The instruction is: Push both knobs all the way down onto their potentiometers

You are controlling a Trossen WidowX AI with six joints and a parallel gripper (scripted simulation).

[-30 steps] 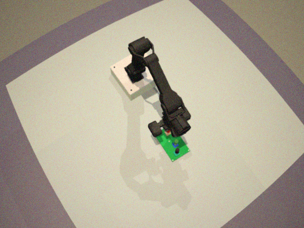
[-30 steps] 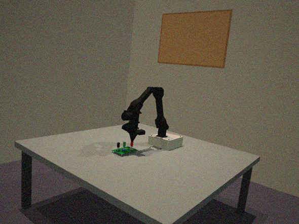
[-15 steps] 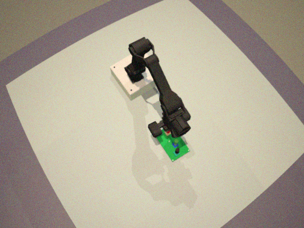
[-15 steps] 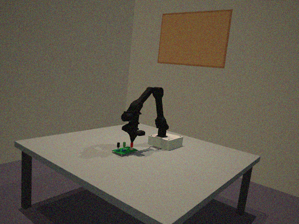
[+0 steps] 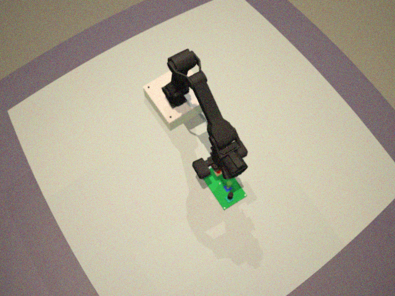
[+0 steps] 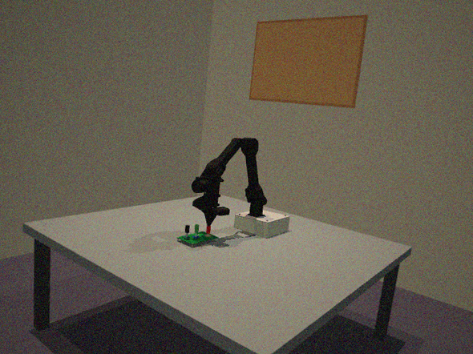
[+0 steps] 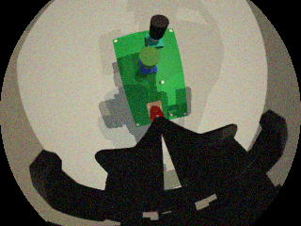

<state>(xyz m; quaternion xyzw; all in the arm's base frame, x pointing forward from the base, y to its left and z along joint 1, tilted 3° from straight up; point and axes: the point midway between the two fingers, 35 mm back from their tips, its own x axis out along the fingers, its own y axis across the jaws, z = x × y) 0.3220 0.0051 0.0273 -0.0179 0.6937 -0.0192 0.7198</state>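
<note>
The red knob is 1 cm below my gripper tip.
</note>
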